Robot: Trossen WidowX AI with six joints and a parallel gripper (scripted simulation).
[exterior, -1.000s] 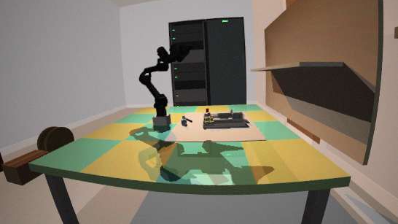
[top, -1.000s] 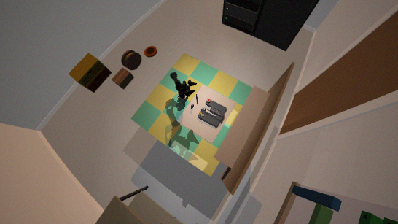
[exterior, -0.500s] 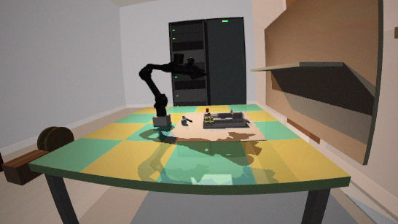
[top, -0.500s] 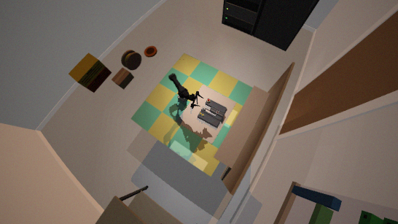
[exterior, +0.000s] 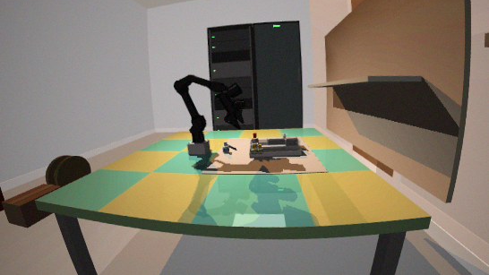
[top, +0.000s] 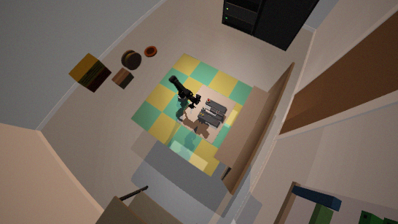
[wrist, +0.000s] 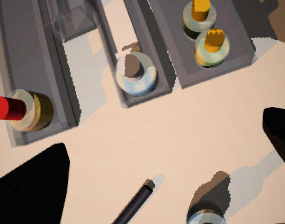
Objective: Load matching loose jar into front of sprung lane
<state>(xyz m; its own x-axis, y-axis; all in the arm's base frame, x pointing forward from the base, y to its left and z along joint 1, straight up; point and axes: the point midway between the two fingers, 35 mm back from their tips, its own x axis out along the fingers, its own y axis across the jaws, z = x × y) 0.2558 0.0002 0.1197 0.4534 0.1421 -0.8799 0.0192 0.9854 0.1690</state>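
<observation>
My gripper tip is now 150 mm above the tan mat, 120 mm short of it and 30 mm to the right of it. The rest, counted from my gripper tip: wall shelf (570 mm ahead, 220 mm above, 70 mm to the left); rack (200 mm ahead, 130 mm below, 70 mm to the left); thin dark stick (150 mm below, 100 mm behind, 90 mm to the left).
</observation>
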